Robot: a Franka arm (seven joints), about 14 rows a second.
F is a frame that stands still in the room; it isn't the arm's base.
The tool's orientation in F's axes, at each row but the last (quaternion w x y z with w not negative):
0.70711 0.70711 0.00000 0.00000
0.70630 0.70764 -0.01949 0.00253
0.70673 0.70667 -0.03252 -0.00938
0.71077 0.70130 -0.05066 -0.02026
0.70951 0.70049 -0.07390 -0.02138
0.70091 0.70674 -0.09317 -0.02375
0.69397 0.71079 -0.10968 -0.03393
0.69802 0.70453 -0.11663 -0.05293
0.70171 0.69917 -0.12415 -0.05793
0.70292 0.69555 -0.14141 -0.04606
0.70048 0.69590 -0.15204 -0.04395
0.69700 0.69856 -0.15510 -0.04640
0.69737 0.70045 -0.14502 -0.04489
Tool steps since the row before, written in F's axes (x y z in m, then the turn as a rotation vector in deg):
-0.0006 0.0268 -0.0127 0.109 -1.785 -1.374
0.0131 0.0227 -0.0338 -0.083 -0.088 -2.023
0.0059 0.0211 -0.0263 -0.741 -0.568 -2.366
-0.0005 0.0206 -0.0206 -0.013 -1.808 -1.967
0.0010 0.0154 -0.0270 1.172 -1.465 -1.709
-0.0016 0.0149 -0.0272 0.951 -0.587 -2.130
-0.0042 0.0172 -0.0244 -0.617 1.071 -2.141
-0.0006 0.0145 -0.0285 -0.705 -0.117 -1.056
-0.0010 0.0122 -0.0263 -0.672 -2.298 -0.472
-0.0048 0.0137 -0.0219 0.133 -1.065 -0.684
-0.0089 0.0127 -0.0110 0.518 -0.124 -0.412
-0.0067 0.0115 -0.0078 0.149 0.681 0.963
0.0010 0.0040 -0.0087 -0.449 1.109 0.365
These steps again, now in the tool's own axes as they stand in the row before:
-0.0006 -0.0127 -0.0268 0.109 -1.374 1.785
0.0115 -0.0342 -0.0229 -0.144 -2.019 0.095
0.0038 -0.0265 -0.0214 -0.783 -2.341 0.613
-0.0035 -0.0202 -0.0207 0.082 -1.993 1.778
-0.0031 -0.0267 -0.0156 1.226 -1.816 1.280
-0.0067 -0.0269 -0.0140 0.824 -2.213 0.458
-0.0101 -0.0240 -0.0152 -1.041 -2.075 -0.851
-0.0065 -0.0283 -0.0134 -0.747 -0.988 0.302
-0.0065 -0.0259 -0.0113 -0.105 -0.444 2.397
-0.0111 -0.0207 -0.0118 0.313 -0.725 0.998
-0.0136 -0.0092 -0.0096 0.463 -0.488 -0.017
-0.0108 -0.0065 -0.0090 0.095 0.942 -0.718
-0.0013 -0.0087 -0.0039 -0.672 0.441 -0.958

